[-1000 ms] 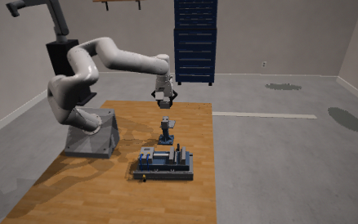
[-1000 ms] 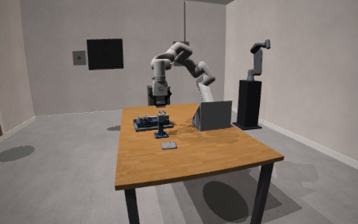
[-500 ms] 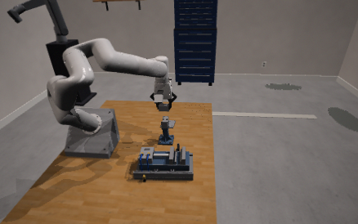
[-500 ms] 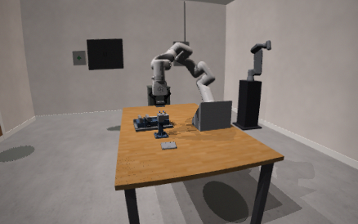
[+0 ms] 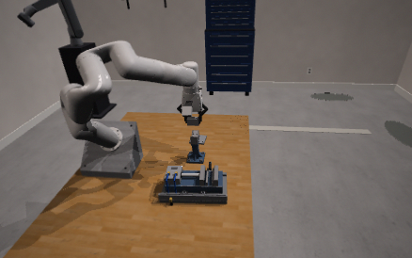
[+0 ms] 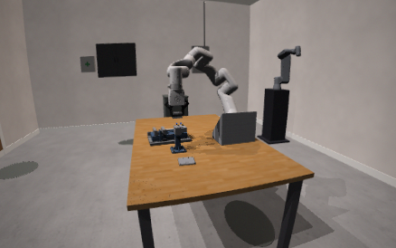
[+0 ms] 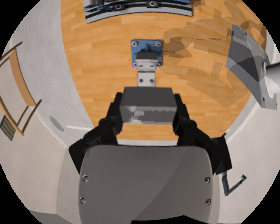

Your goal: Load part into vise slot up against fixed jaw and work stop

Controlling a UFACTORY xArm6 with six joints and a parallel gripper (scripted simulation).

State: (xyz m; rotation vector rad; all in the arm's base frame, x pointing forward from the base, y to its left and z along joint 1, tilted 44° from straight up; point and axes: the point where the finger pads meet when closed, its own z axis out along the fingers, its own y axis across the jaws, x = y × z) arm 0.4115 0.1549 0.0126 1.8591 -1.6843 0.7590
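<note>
Now: the part 1 cm to the left of my hand and 1 cm below it. From my hand the other things lie so: air cylinder 5 cm behind, 23 cm to the right, 17 cm below; then air cylinder rod 3 cm ahead, 22 cm to the right, 17 cm below.
</note>
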